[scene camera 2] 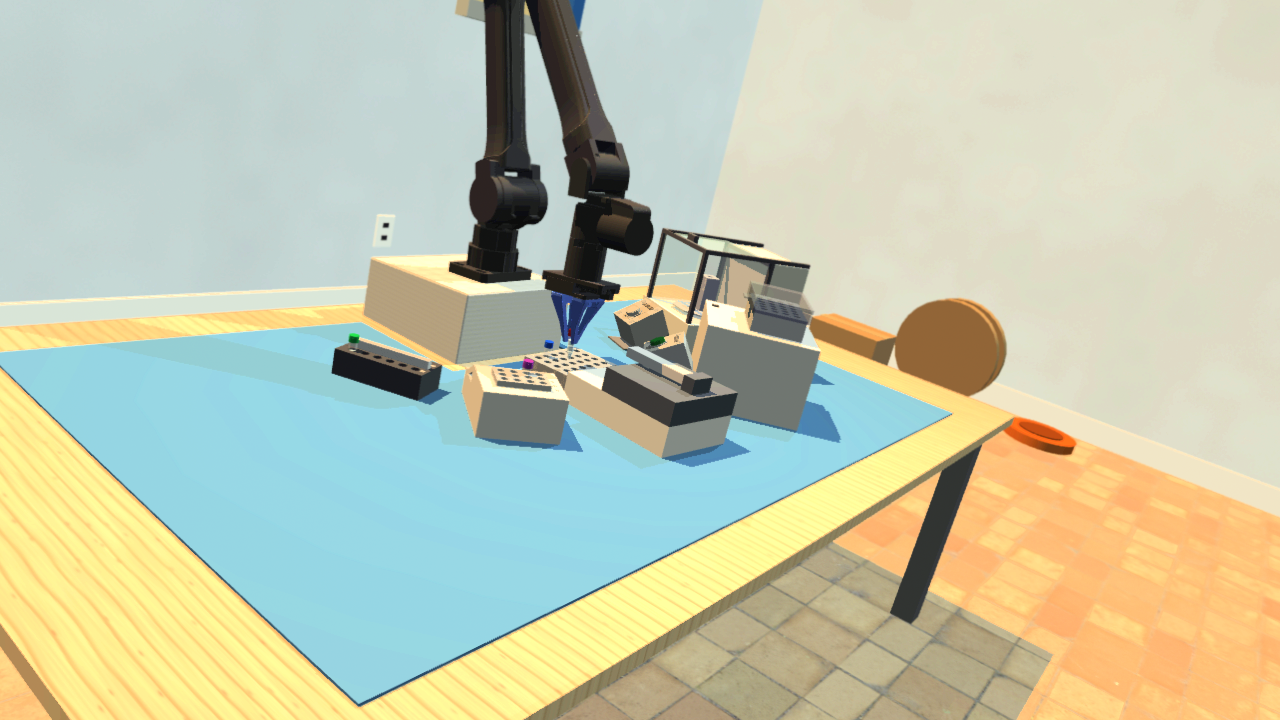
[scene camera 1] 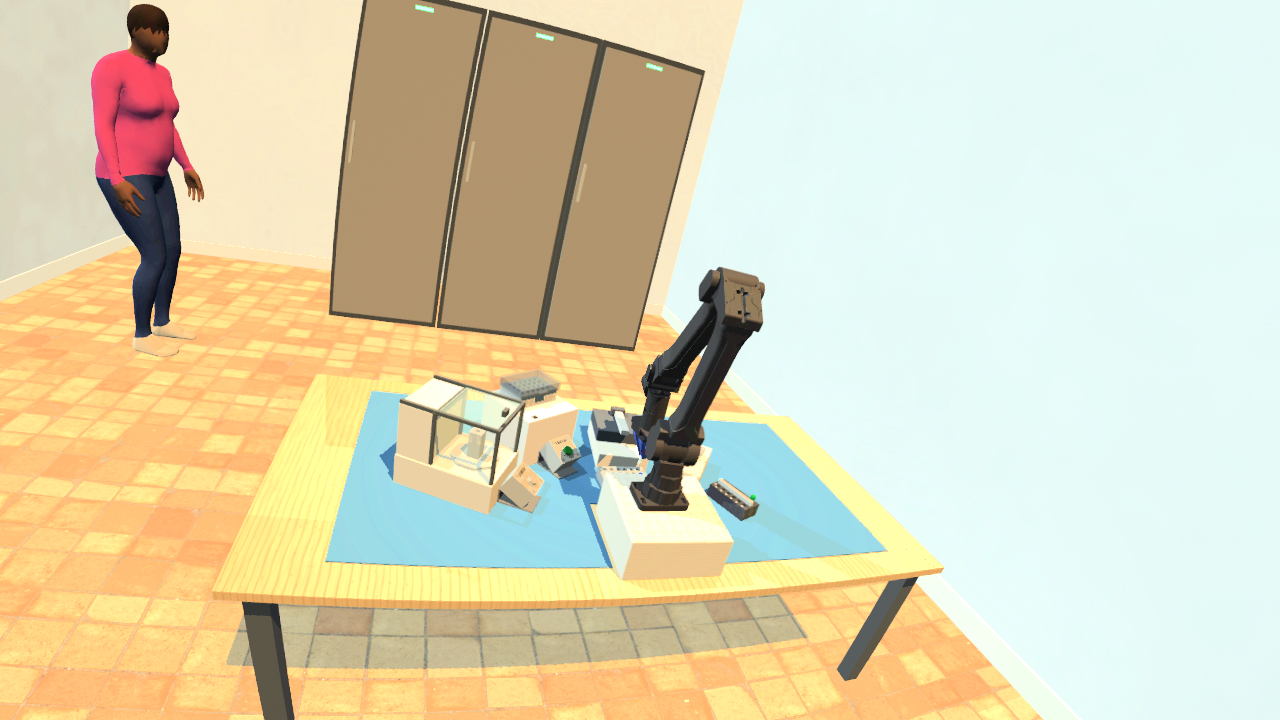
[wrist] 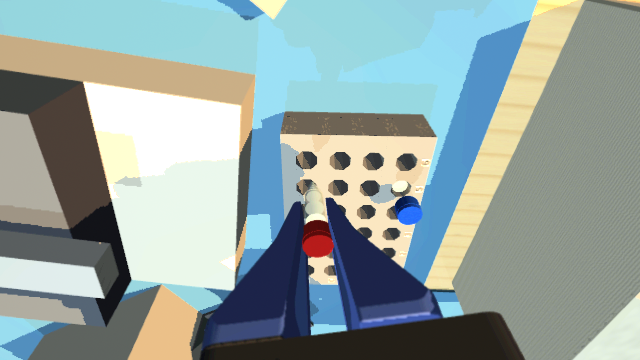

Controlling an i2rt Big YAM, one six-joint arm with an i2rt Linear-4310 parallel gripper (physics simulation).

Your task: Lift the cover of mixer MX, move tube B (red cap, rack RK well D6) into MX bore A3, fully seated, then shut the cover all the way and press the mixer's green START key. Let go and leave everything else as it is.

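Frame: origin at the arm's base, x left, y back, z up, level; millimetres.
Seen in the pictures: gripper, fingertip midpoint: (scene camera 2: 569,342) (scene camera 1: 642,457) (wrist: 314,209); arm's base, link origin: (scene camera 2: 490,275) (scene camera 1: 658,498).
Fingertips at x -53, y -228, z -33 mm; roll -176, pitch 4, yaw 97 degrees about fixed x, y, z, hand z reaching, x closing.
Note:
Offsets run from my fingertips to a thing's middle. "spot": to the spot under its first point.
My gripper (scene camera 1: 640,445) (scene camera 2: 572,343) (wrist: 314,209) is shut on tube B, whose red cap {dx +4, dy +2, dz +15 mm} (wrist: 318,240) sits between the blue fingers. The tube points down; its tip shows at the left-column well in the row marked 5 of rack RK {dx +48, dy +24, dz -58 mm} (scene camera 2: 586,360) (wrist: 357,147). Whether the tip is inside that well or above it, I cannot tell. The MX label is unreadable; a tall pale box {dx +257, dy -129, dz +22 mm} (scene camera 1: 550,429) (scene camera 2: 756,376) carries a grey block with wells {dx +287, dy -178, dz +105 mm} (scene camera 1: 529,386) (scene camera 2: 776,309) under a clear cover (scene camera 2: 792,293). A green key {dx +197, dy -33, dz -9 mm} (scene camera 1: 567,451) (scene camera 2: 657,341) is on a small tilted panel beside it.
A blue-capped tube {dx +19, dy +52, dz -42 mm} (scene camera 2: 548,343) (wrist: 408,210) stands in the rack. A dark-covered white device {dx +17, dy -144, dz -22 mm} (scene camera 1: 617,424) (scene camera 2: 669,407) stands beside the rack. Also present are a small white block {dx -163, dy -45, dz -38 mm} (scene camera 2: 519,416), a black tube holder {dx -236, dy +120, dz -49 mm} (scene camera 1: 733,498) (scene camera 2: 384,368) and a glass-walled instrument {spot: dx +513, dy +97, dz -42 mm} (scene camera 1: 443,488).

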